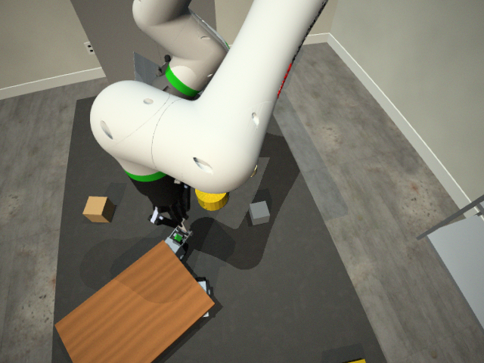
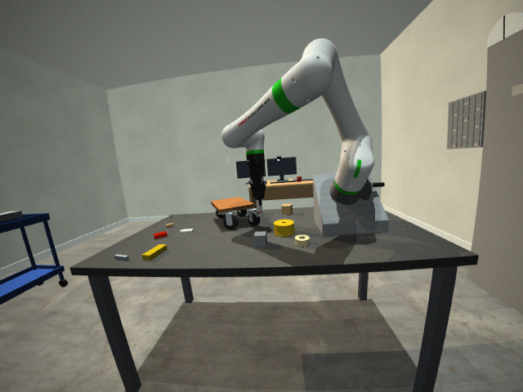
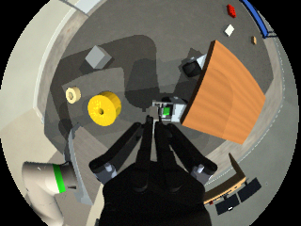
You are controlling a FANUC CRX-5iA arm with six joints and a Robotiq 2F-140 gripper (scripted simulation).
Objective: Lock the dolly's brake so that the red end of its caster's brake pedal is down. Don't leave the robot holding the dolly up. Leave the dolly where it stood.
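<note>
Now: the brake pedal 10 mm ahead of my hand, 10 mm to the right of it and 40 mm below it. From my hand the other things lie so: tan cube: 160 mm behind, 260 mm to the right, 100 mm below; then grey cube: 20 mm behind, 220 mm to the left, 100 mm below; then yellow cylinder: 120 mm behind, 100 mm to the left, 100 mm below.
</note>
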